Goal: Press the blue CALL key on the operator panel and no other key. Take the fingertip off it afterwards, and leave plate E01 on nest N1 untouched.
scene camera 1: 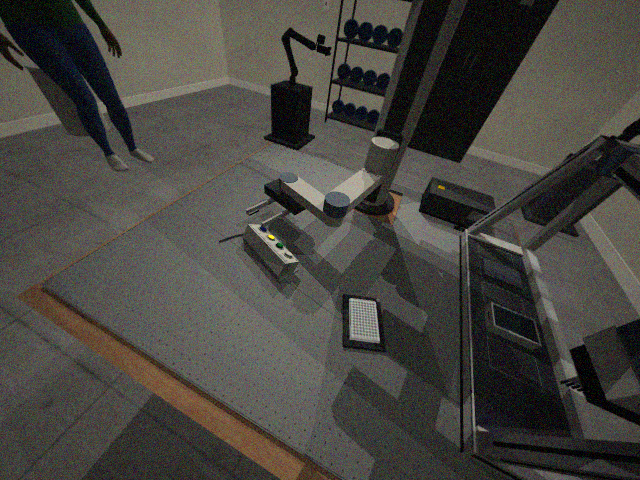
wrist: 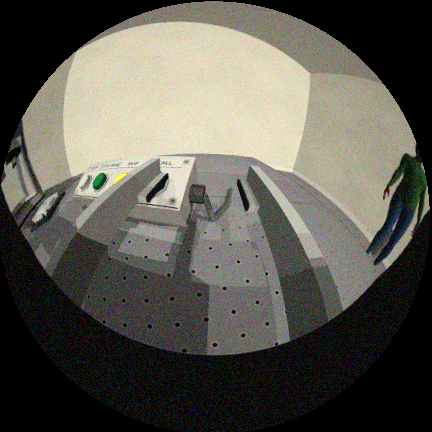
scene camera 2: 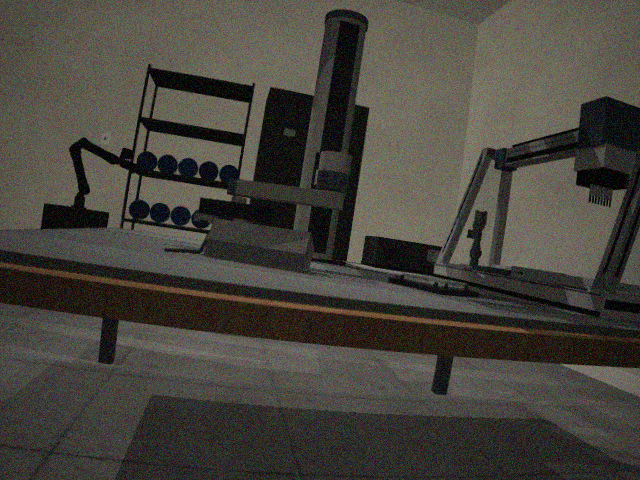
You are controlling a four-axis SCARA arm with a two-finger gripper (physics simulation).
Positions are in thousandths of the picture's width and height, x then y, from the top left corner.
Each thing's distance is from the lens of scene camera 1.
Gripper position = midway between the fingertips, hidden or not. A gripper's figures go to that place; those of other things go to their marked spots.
my gripper (scene camera 1: 398,455): 0.87 m
white well plate (scene camera 1: 568,672): 0.72 m
